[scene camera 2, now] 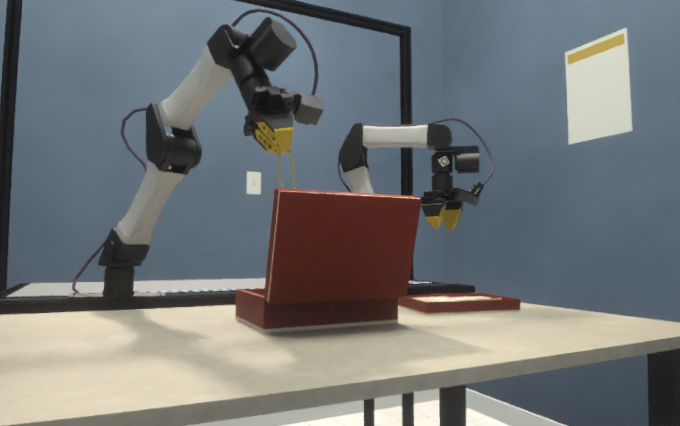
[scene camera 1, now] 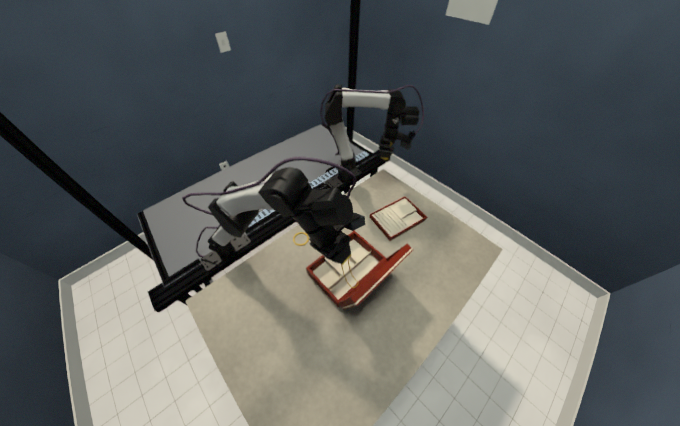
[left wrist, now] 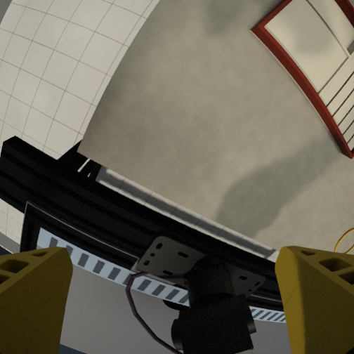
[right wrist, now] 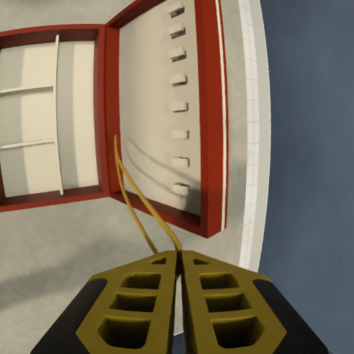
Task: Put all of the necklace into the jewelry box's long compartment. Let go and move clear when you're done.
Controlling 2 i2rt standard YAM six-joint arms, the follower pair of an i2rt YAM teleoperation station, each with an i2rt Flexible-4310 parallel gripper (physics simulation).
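Seen in the pictures: left gripper, fingertip midpoint: [scene camera 2: 442,229] [scene camera 1: 386,153]; right gripper, fingertip midpoint: [scene camera 2: 285,152] [scene camera 1: 345,260]; left arm's base, link origin: [scene camera 1: 343,178]; right arm's base, link origin: [scene camera 2: 118,298] [scene camera 1: 226,251].
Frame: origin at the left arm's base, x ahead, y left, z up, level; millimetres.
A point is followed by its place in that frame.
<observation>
The jewelry box [scene camera 1: 323,288] @(x 391, y -448, z 21 mm) [scene camera 2: 326,313] @(x 464, y -338, z 4 mm) [right wrist: 101,115] stands open, its lid [scene camera 1: 383,273] @(x 526, y -326, z 198 mm) [scene camera 2: 343,245] @(x 516, y -332, z 117 mm) [right wrist: 212,125] tilted up. Its long compartment [right wrist: 77,115] lies beside the hinge, with smaller compartments on the other side of a divider. My right gripper [scene camera 1: 346,259] @(x 450, y -407, z 271 mm) [scene camera 2: 283,152] @(x 450, y -407, z 271 mm) [right wrist: 178,259] is shut on the gold necklace [scene camera 2: 293,170] @(x 452, y -395, z 241 mm) [right wrist: 145,200] high above the box. The necklace hangs in a narrow loop; in the right wrist view its lower end shows over the hinge edge. My left gripper [scene camera 2: 441,225] @(x 134, y 145, z 162 mm) [left wrist: 173,262] is open and empty, far from the box.
A shallow red tray [scene camera 1: 424,218] @(x 436, y 100, z 2 mm) [scene camera 2: 509,304] @(x 437, y 87, z -4 mm) [left wrist: 302,90] with slots lies near the box, toward the left arm. A gold bangle [scene camera 1: 301,238] @(x 125, y -359, z -18 mm) lies on the table between the box and the arm rail; part of a gold ring [left wrist: 345,240] shows in the left wrist view.
</observation>
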